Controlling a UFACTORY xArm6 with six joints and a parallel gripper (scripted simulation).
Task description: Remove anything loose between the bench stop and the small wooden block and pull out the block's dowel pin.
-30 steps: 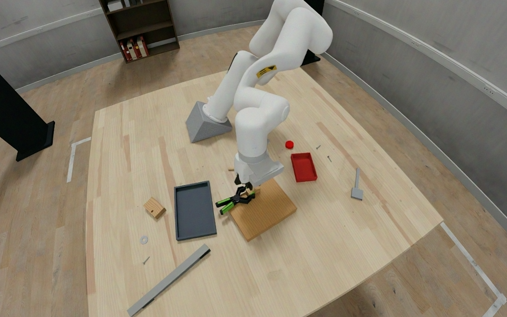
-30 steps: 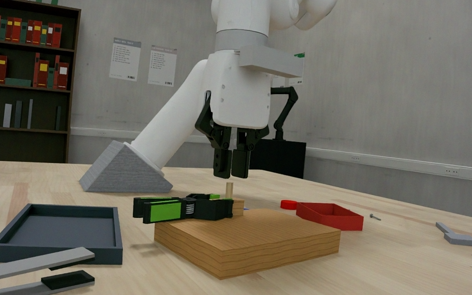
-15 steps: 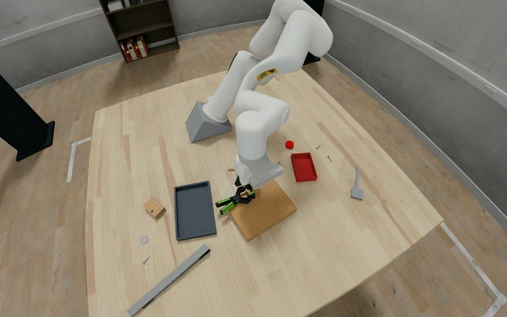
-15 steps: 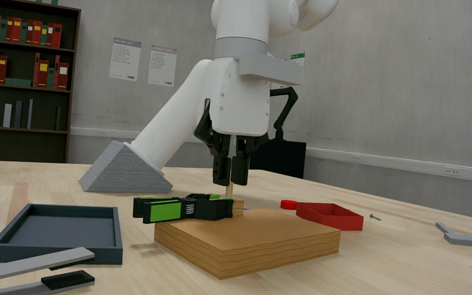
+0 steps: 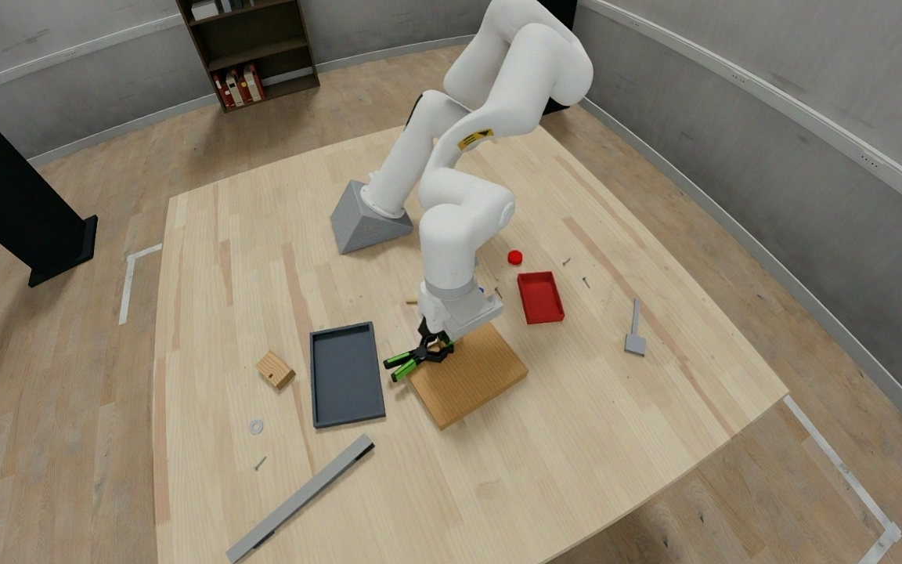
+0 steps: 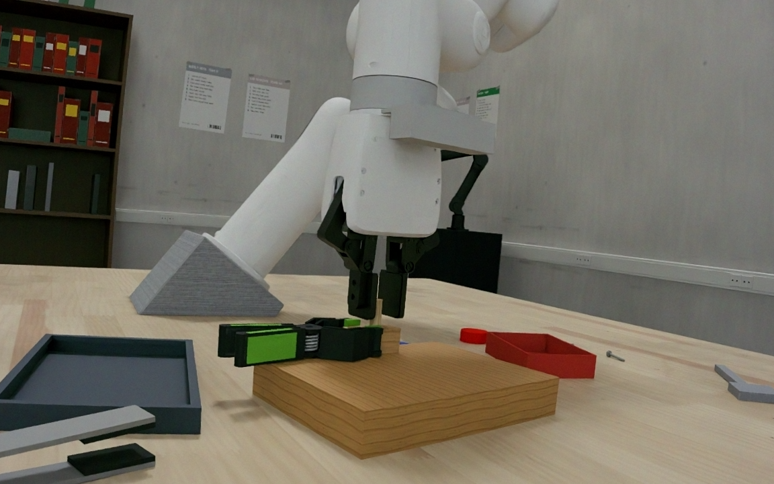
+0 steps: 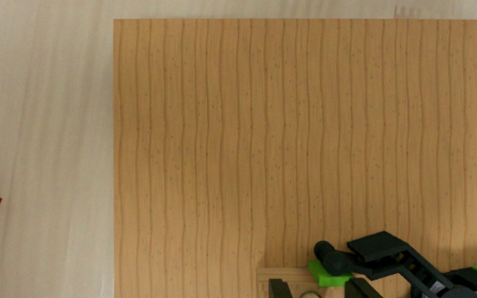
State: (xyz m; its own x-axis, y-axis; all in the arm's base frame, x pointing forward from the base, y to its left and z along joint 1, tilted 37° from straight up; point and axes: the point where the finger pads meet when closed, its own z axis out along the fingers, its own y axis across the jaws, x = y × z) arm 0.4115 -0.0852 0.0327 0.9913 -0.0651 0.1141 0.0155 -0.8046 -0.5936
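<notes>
Now: the dowel pin 30 mm below my hand. Also, from my hand: loose dowel 130 mm behind, 80 mm below, 10 mm to the left; bench board 60 mm below, 60 mm ahead, 10 mm to the right; small wooden block 40 mm below.
</notes>
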